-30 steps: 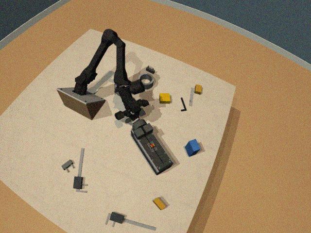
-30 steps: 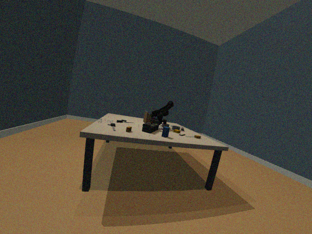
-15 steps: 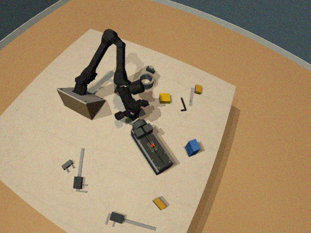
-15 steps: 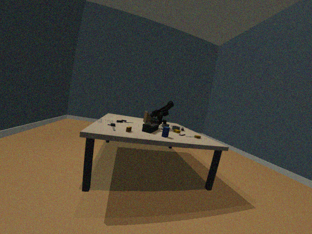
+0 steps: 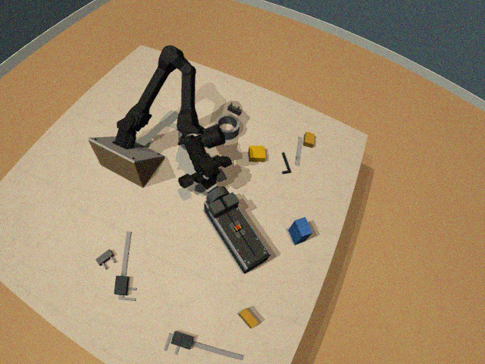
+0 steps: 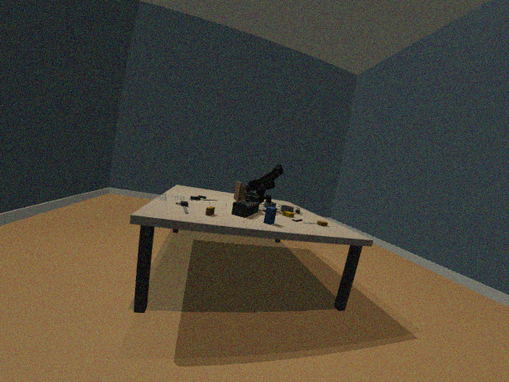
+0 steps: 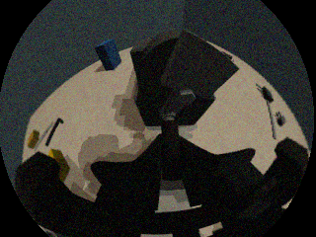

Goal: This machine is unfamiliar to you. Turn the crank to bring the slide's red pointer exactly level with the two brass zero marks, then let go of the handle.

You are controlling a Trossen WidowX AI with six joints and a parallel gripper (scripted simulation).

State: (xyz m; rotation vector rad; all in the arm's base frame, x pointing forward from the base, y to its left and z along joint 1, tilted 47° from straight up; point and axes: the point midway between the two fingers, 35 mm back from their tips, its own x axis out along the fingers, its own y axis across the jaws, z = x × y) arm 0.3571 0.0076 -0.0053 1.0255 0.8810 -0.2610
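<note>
Right now my gripper tip is 20 mm past the crank handle, 10 mm to the right of it and 30 mm below it. From my gripper tip the other things lie so: yellow block (80 mm ahead, 240 mm to the left, 20 mm below); then red pointer (120 mm ahead, 100 mm to the right, 50 mm above); then black hex key (200 mm ahead, 230 mm to the left, 30 mm below).
</note>
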